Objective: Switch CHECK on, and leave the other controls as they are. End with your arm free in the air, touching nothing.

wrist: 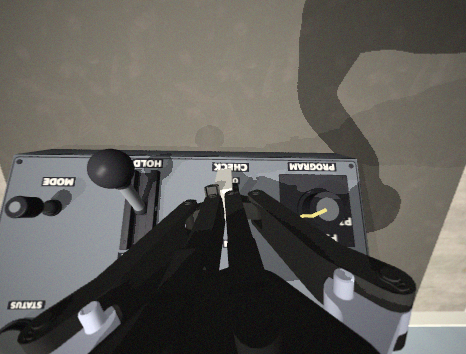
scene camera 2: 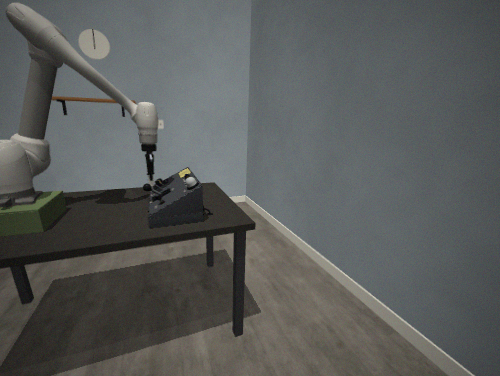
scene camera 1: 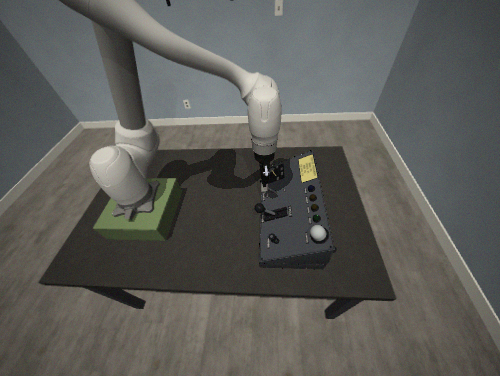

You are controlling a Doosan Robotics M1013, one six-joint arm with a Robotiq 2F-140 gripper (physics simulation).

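Where they show: gripper, fingertip midpoint: [wrist: 226,180] [scene camera 2: 151,185] [scene camera 1: 264,190]; arm's base at its link origin: [scene camera 2: 14,200] [scene camera 1: 137,198].
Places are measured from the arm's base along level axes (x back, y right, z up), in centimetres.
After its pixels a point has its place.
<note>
The dark grey sloped control panel [scene camera 1: 291,246] @[z 1.6, x -65.6, y 33.1 cm] [scene camera 2: 179,212] @[z -4.2, x -66.8, y 37.2 cm] [wrist: 70,265] @[z 2.2, x -67.9, y 26.7 cm] stands on the table. The CHECK label [wrist: 230,167] @[z -3.8, x -59.4, y 4.7 cm] shows upside down near the panel's lower edge in the wrist view. The CHECK switch itself is mostly hidden by the fingers, so its position cannot be told. My gripper [scene camera 1: 264,188] @[z 1.7, x -59.5, y 5.3 cm] [scene camera 2: 151,182] @[z 1.7, x -59.5, y 5.3 cm] [wrist: 226,180] @[z 1.7, x -59.5, y 5.3 cm] is shut and empty, pointing down. Its pale fingertips are at the CHECK section, just beside the label in the wrist view. Whether they touch the switch or panel cannot be told.
The HOLD lever's black ball [scene camera 1: 259,208] @[z 5.6, x -55.9, y 17.5 cm] [scene camera 2: 147,187] @[z 4.5, x -56.0, y 18.2 cm] [wrist: 110,169] @[z 5.8, x -55.8, y 15.3 cm] stands up close beside the fingers. The PROGRAM knob [wrist: 327,209] @[z 1.9, x -65.0, y -6.6 cm] is on their other side. The MODE control [scene camera 1: 272,238] @[z 3.1, x -59.1, y 29.8 cm] [wrist: 22,206] @[z 3.0, x -59.0, y 28.1 cm] and a white dome [scene camera 1: 318,233] @[z 10.7, x -73.7, y 33.7 cm] [scene camera 2: 190,181] @[z 9.6, x -73.5, y 34.4 cm] are farther off.
</note>
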